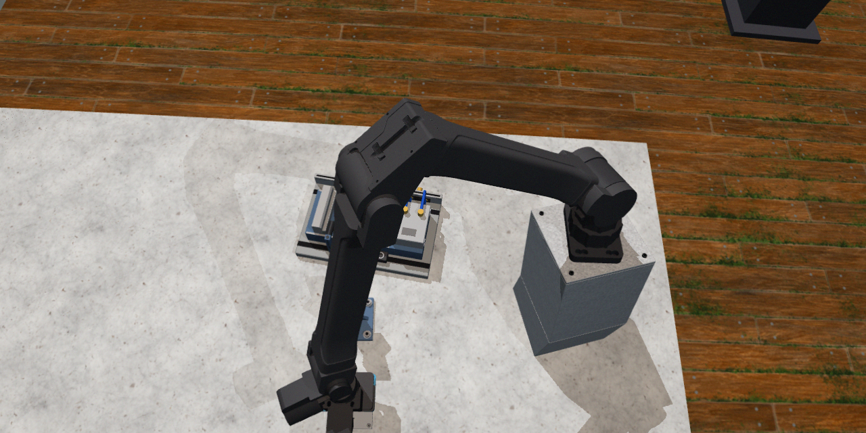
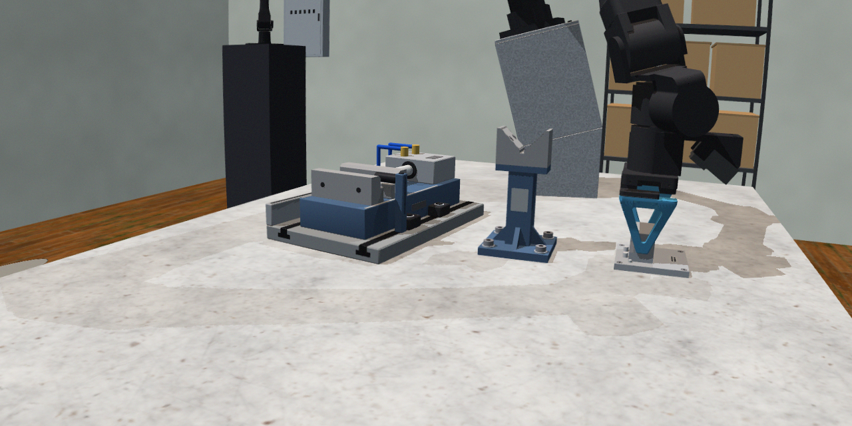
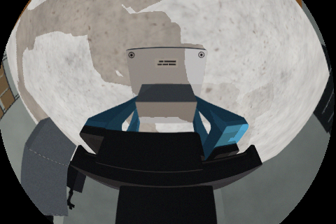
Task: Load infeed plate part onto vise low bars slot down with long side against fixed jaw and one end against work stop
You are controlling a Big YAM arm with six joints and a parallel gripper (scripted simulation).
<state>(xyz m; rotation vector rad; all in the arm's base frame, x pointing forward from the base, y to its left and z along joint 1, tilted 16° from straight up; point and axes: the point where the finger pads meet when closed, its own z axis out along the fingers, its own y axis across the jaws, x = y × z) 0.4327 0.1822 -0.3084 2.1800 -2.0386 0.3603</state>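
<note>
Now: the grey part 1 cm to the right of my hand. Round my hand: V-block post 2 cm ahead, 16 cm to the right, 3 cm above; then infeed plate 1 cm to the left, 2 cm below; then blue work-stop post 8 cm ahead, 30 cm to the right, 3 cm above.
</note>
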